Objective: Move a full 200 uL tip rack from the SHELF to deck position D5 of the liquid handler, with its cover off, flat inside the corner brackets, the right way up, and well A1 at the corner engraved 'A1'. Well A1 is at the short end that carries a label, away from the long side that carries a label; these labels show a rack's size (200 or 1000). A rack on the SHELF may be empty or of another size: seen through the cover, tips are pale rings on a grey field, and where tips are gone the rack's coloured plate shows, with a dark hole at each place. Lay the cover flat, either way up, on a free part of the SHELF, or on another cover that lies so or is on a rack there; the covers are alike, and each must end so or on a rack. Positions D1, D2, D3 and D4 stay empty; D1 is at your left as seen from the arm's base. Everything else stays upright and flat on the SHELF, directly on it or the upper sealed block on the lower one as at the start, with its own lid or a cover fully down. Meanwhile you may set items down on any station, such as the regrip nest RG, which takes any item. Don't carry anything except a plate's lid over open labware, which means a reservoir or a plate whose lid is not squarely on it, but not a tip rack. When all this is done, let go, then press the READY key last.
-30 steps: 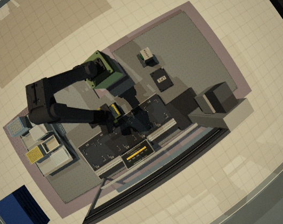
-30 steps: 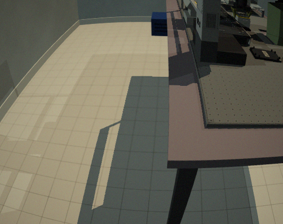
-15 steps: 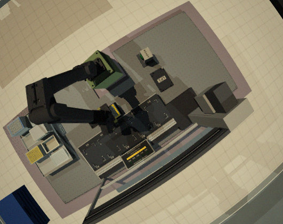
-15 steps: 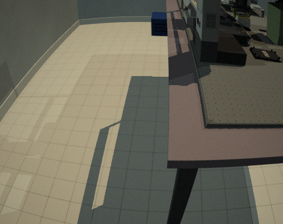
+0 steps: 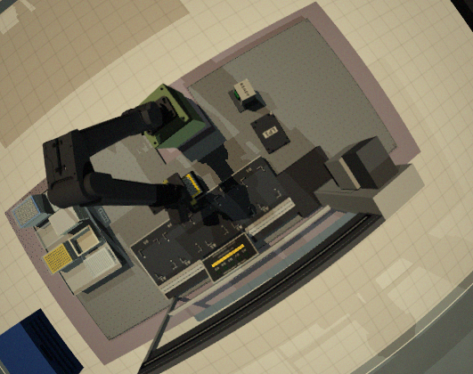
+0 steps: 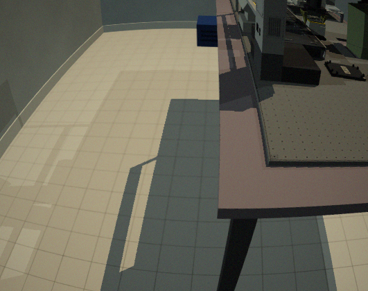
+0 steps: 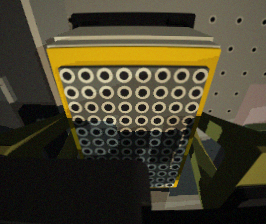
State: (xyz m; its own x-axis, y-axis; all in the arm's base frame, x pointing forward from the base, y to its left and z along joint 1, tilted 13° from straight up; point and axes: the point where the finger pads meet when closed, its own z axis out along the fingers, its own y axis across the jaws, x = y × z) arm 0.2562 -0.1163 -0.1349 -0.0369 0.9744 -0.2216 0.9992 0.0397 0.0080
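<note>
Right now my hand is 50 mm above the RG nest. Also, from my hand: yellow tip rack (10 mm behind, 10 mm to the left, 10 mm above); shelf label (100 mm behind, 360 mm to the right, 50 mm below); ready key box (210 mm behind, 380 mm to the left, 10 mm above).
</note>
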